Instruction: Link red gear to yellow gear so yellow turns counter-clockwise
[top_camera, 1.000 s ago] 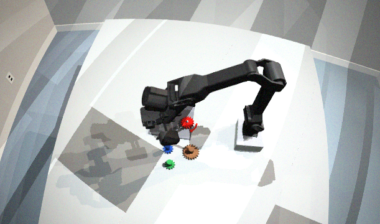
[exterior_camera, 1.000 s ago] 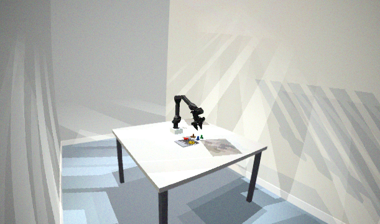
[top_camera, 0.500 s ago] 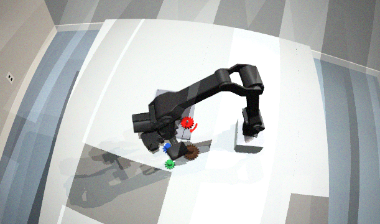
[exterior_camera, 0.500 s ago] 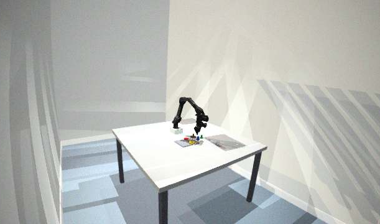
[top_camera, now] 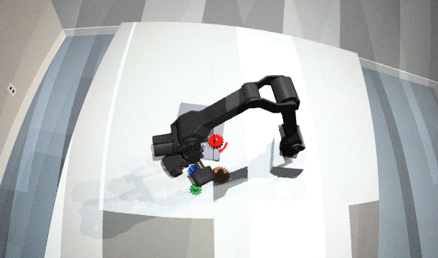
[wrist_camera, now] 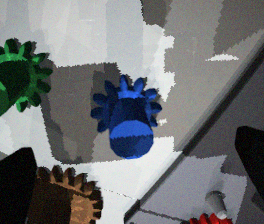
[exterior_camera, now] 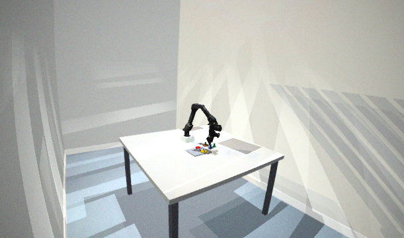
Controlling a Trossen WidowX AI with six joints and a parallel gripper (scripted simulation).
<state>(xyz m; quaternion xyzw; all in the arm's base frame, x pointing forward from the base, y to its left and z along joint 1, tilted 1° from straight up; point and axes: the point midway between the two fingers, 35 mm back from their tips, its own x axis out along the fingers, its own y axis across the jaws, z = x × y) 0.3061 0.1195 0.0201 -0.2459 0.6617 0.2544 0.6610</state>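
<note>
My gripper tip is 30 mm above the blue gear. From my gripper tip the other things lie so: green gear (20 mm behind, 60 mm to the left, 30 mm below); then brown gear (90 mm behind, 30 mm below); then red gear (50 mm behind, 120 mm to the right, 30 mm below).
</note>
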